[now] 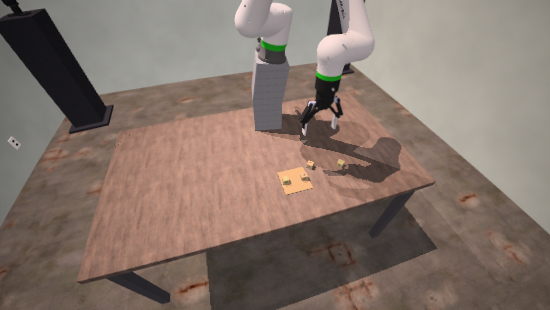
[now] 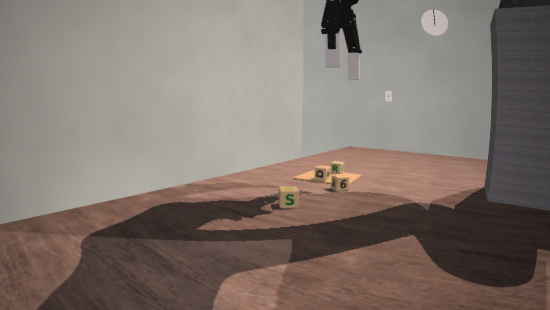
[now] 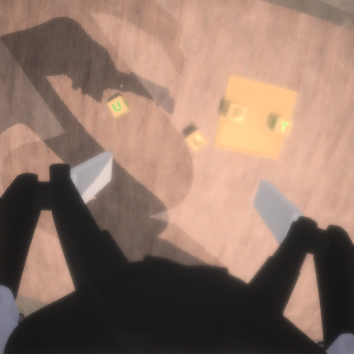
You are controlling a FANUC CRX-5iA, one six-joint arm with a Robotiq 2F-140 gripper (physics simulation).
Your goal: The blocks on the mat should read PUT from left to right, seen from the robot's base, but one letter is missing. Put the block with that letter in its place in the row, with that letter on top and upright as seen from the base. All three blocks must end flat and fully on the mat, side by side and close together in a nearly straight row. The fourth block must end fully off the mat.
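Observation:
My gripper [image 1: 319, 130] [image 2: 343, 72] [image 3: 184, 179] is open and empty, high above the table. The block with a green U on top [image 1: 341, 163] [image 2: 289, 198] [image 3: 118, 106] lies on the table away from the mat, with a green S on a side. On the mat [image 1: 296, 188] [image 2: 303, 177] [image 3: 250, 144] are the P block [image 1: 303, 176] [image 2: 322, 173] [image 3: 235, 112] and the T block [image 1: 286, 180] [image 2: 337, 167] [image 3: 282, 125], with a gap between them. A fourth block [image 1: 310, 164] [image 2: 340, 183] [image 3: 195, 140], seemingly L on top, lies off the mat, near its P side.
The robot's grey pedestal [image 1: 268, 95] [image 2: 520, 110] stands at the table's back edge. The wooden table [image 1: 175, 190] carries the mat and blocks. The arm's shadow falls around the U block. The fourth block lies between the U block and the mat.

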